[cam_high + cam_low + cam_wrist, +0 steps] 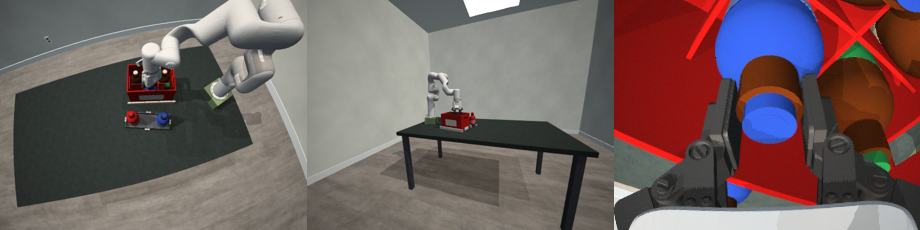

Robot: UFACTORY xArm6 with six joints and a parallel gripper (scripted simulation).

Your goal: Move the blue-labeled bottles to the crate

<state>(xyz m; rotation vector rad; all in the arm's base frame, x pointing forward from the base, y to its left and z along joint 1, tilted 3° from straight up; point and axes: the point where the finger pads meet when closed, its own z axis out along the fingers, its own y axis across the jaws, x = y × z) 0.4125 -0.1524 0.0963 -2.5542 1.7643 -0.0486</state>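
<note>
Right now the crate is 8 cm below my hand, 4 cm to the right of it and 1 cm behind it. The rest, counted from my hand: grey tray 15 cm to the left, 15 cm below, 8 cm ahead; then red-labeled bottle 16 cm ahead, 12 cm to the left, 8 cm below.
</note>
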